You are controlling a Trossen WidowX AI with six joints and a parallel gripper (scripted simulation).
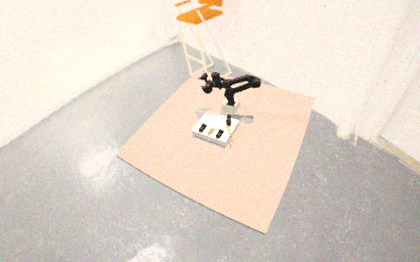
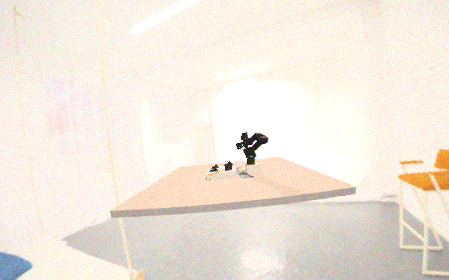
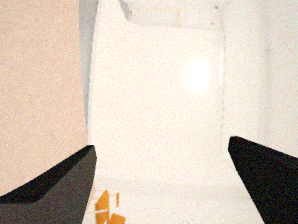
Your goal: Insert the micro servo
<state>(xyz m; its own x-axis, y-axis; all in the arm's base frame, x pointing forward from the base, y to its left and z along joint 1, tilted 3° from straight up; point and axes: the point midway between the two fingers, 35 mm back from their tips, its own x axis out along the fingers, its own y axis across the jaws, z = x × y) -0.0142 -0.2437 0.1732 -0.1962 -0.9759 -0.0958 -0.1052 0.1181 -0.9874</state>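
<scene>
The deck lies 250 mm ahead of my gripper tip, 240 mm to the left of it and 200 mm below it.
</scene>
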